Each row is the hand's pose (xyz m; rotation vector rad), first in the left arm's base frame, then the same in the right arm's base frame.
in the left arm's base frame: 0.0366 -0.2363 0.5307 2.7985 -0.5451 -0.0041
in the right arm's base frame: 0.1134 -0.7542 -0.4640 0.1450 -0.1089 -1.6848
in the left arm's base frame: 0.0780 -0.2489 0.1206 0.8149 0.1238 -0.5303
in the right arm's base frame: -0.0691 -0.7668 -0.0945 -1.5611 1.5529 -1.4297
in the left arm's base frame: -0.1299 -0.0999 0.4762 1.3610 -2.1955 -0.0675
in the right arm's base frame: 0.0599 -0.5395 -0.4460 -0.3769 0.0204 -0.1348
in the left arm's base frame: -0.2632 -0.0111 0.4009 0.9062 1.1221 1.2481
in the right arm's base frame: 0.0196 -0.3750 -0.3947 -0.9107 -2.3778 1.6997
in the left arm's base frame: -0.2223 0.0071 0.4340 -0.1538 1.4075 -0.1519
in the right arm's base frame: 0.0007 -0.4046 -0.4378 0.8666 -1.7757 0.9294
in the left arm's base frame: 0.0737 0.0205 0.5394 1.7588 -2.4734 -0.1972
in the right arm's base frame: -0.1007 -0.6656 -0.5810 -0.1961 -0.4210 -0.2102
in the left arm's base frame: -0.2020 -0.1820 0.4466 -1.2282 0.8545 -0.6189
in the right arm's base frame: 0.1446 -0.5130 -0.3757 1.4684 -1.4087 -0.3119
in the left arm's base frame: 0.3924 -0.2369 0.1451 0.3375 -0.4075 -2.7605
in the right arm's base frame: -0.2120 -1.0387 -0.1667 -2.7001 -1.1426 -0.6489
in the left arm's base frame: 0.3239 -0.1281 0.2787 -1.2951 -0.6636 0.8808
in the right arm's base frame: -0.2092 -0.9367 -0.3215 -0.3926 2.2615 1.7377
